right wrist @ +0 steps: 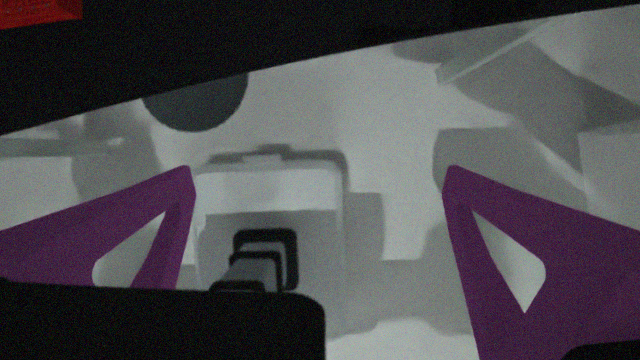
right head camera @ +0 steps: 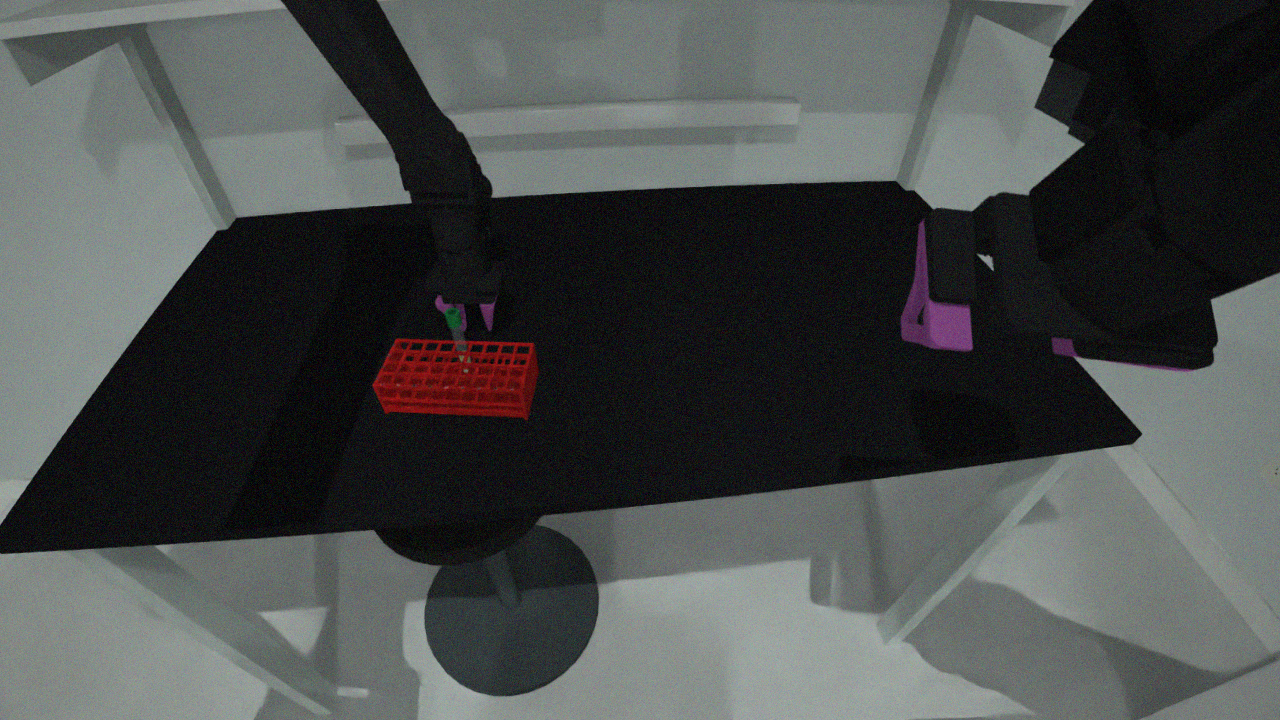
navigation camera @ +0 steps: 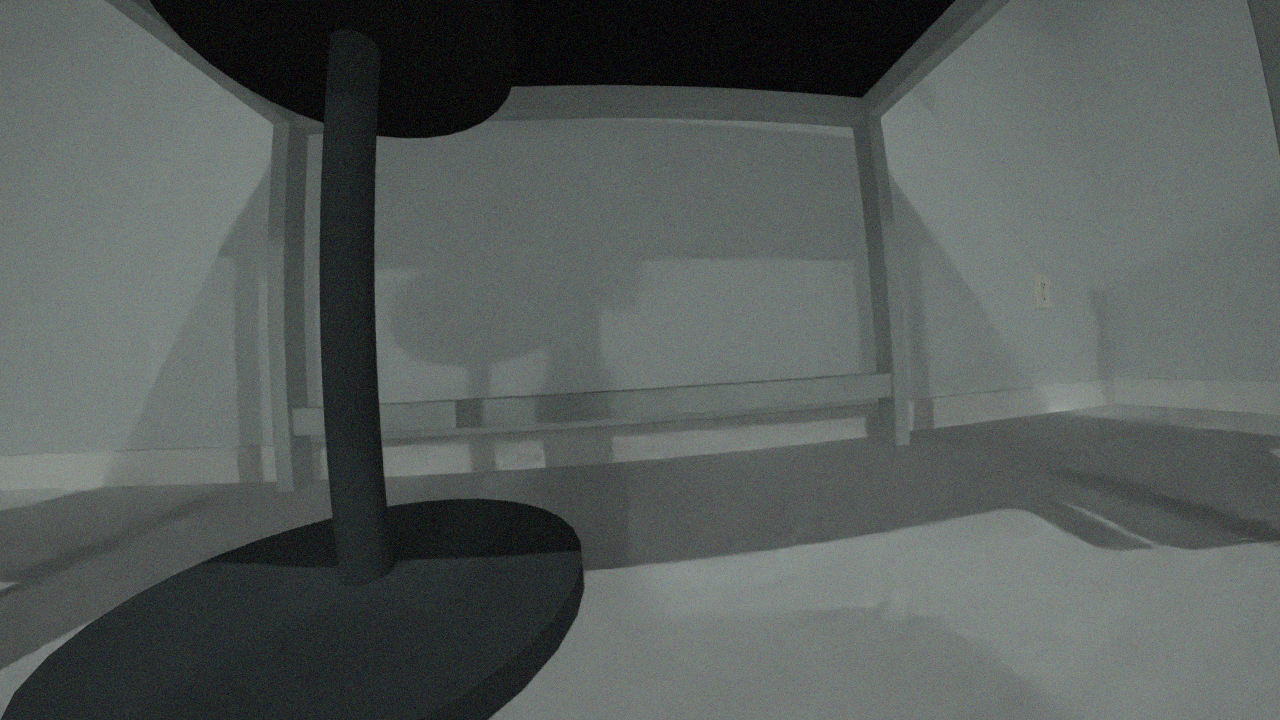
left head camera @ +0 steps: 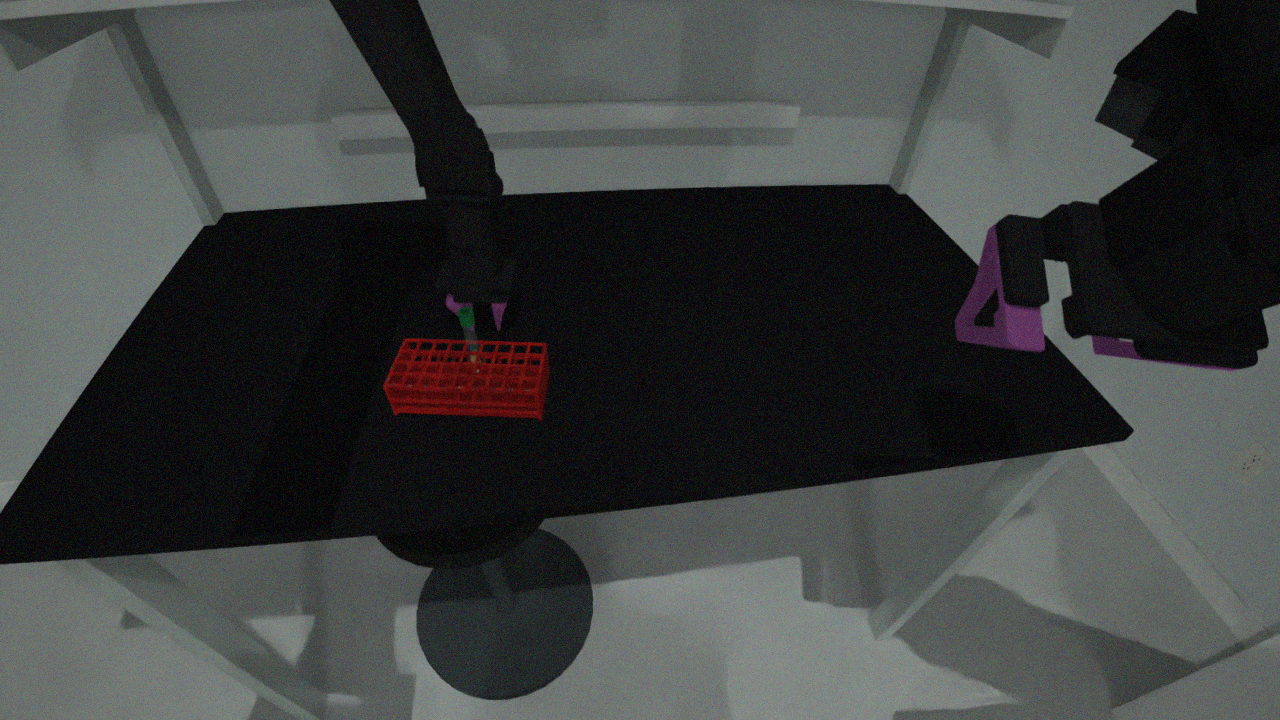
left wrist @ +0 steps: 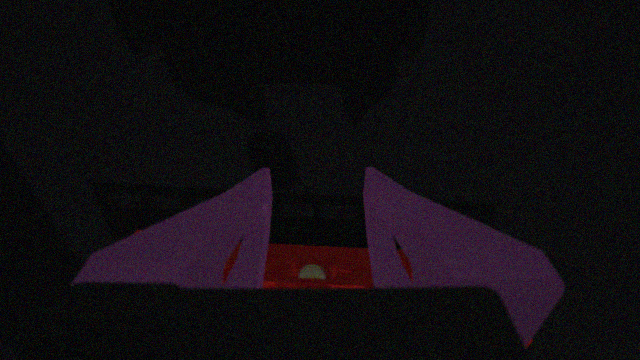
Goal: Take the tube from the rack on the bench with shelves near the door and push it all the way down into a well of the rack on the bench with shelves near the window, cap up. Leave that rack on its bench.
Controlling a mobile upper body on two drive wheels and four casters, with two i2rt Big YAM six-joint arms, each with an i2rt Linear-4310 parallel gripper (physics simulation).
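Places are measured from the left arm's base along level axes (x up, y left, z back), in centimetres.
Where they show: left gripper, fingertip midpoint: [right head camera: 477,328] [left head camera: 486,328] [left wrist: 317,181]; right gripper, fingertip midpoint: [right wrist: 318,179] [right head camera: 980,336] [left head camera: 1027,337].
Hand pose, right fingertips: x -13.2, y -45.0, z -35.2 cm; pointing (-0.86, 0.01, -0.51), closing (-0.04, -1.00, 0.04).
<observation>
After its pixels a point has its place.
A red rack [left head camera: 469,412] @[x -48.4, y 0.3, z -57.4 cm] [right head camera: 456,412] @[x -48.5, y 0.4, z -57.4 cm] [left wrist: 320,255] @[x -48.4, y 0.4, z -66.5 cm] [right wrist: 40,12] @[x -46.6, y -4.4, z -58.0 cm] stands on the black bench top [left head camera: 716,358] @[x -49.6, y -33.6, z -70.3 cm] [right head camera: 716,358] @[x -49.6, y -35.1, z -70.4 cm]. A clear tube with a green cap [left head camera: 466,317] @[x -37.9, y 0.4, z -64.3 cm] [right head camera: 453,317] @[x -37.8, y 0.3, z -64.3 cm] stands in it near the back row, cap up, tilted, its upper part above the rack. In the left wrist view a pale round spot [left wrist: 312,272] @[x -47.7, y 0.7, z -66.0 cm] shows over the rack. My left gripper [left head camera: 478,317] @[x -46.9, y 0.8, z -72.5 cm] [right head camera: 469,317] @[x -46.9, y 0.8, z -72.5 cm] [left wrist: 317,181] @[x -46.9, y 0.8, z -72.5 cm] is partly open and empty, just behind the rack, close to the cap. My right gripper [left head camera: 1069,344] [right head camera: 1020,344] @[x -13.2, y -45.0, z -35.2 cm] [right wrist: 318,179] @[x -13.2, y -45.0, z -35.2 cm] is open and empty at the right of the bench. Whether this is the door or window bench cannot be told.
A dark round stool [left head camera: 503,626] @[x -138.0, y 8.7, z -61.8 cm] [right head camera: 512,626] @[x -138.0, y 7.7, z -61.1 cm] [navigation camera: 349,268] @[x -106.4, y 7.3, z -66.3 cm] stands at the bench's front, its seat partly under the top. Pale posts [left head camera: 930,98] @[x -27.6, y -82.3, z -128.2 cm] [right head camera: 935,98] @[x -28.7, y -82.4, z -127.8 cm] rise at the bench's back corners. A pale crossbar [navigation camera: 626,402] @[x -125.5, y -14.6, z -113.9 cm] runs low behind the stool.
</observation>
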